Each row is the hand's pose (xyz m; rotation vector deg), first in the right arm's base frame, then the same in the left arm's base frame.
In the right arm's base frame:
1: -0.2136 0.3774 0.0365 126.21 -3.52 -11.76
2: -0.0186 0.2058 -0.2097 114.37 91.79 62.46
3: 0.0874 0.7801 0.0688 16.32 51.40 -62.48
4: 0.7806 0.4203 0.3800 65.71 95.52 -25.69
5: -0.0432 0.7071 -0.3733 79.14 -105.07 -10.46
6: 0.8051 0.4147 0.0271 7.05 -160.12 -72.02
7: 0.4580 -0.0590 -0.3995 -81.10 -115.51 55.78
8: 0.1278 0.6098 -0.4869 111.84 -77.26 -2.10
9: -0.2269 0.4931 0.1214 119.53 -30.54 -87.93
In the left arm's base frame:
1: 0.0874 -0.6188 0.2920 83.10 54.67 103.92
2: 0.2821 -0.3317 0.3802 -28.80 118.06 111.51
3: -0.3374 -0.3654 0.1966 3.37 -6.63 32.35
4: -0.5063 -0.0680 0.9646 -14.15 56.92 56.96
5: 0.0165 -0.1941 -0.0548 -141.90 41.78 -88.20
6: -0.3098 0.1732 0.7961 -136.77 84.04 27.97
7: 0.4092 0.1261 0.7081 -3.42 122.68 -17.35
8: 0.0898 -0.0013 0.0405 -138.53 -5.46 -110.57
9: -0.0410 -0.6704 0.2519 118.53 38.79 32.07

